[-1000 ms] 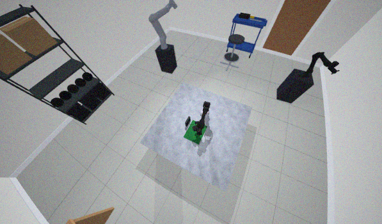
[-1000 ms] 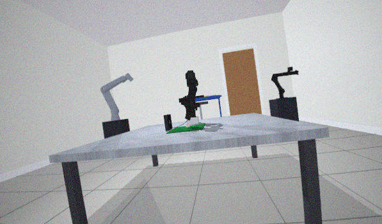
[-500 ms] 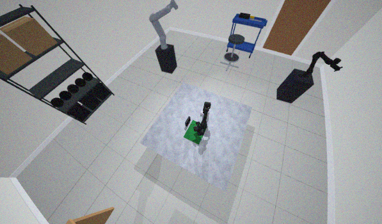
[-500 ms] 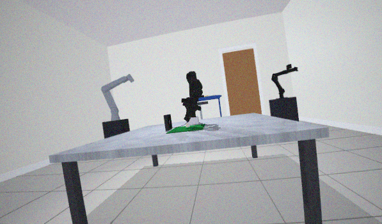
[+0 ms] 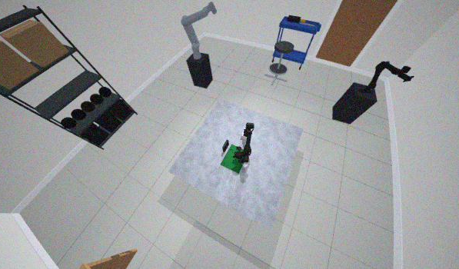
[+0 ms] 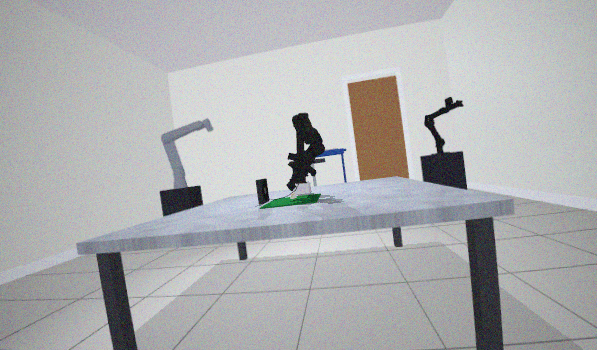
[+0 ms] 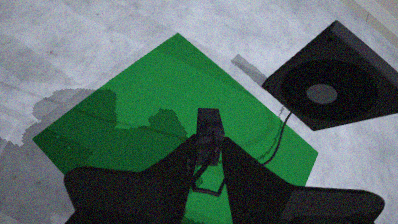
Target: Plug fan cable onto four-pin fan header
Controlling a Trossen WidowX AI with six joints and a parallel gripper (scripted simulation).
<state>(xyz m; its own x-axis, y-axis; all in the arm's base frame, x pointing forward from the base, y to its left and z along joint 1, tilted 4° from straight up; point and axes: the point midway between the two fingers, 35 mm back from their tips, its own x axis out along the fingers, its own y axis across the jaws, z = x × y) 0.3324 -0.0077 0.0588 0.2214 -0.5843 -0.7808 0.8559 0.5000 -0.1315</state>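
The green board lies 10 cm below my gripper tip and 1 cm behind it. From my gripper tip the other things lie so: black fan plug (1 cm below); black fan (16 cm to the right, 10 cm behind, 2 cm below).
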